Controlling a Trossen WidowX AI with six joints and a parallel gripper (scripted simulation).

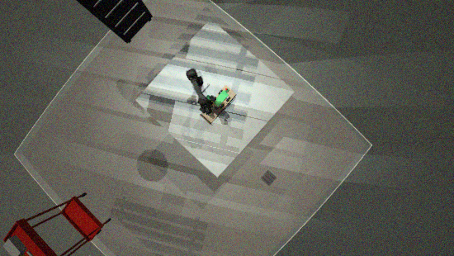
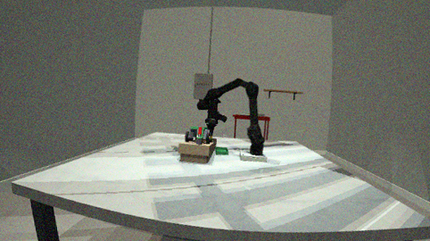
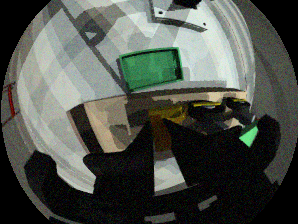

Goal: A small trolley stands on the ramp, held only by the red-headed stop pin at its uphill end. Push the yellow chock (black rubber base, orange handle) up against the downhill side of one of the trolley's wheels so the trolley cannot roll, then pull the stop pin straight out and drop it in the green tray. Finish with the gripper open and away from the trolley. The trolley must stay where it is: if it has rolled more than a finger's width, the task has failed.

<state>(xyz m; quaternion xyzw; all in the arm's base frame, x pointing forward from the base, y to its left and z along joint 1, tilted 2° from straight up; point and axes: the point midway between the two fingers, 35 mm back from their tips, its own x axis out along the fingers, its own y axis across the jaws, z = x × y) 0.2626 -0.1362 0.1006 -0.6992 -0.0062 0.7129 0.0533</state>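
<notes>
My gripper tip is 20 mm to the right of the yellow chock and 10 mm above it. From my gripper tip the other things lie so: green trolley: 60 mm ahead, 120 mm to the left, 20 mm above; then green tray: 70 mm behind, 30 mm to the left, 100 mm below; then tan ramp: 60 mm ahead, 120 mm to the left, 50 mm below.
</notes>
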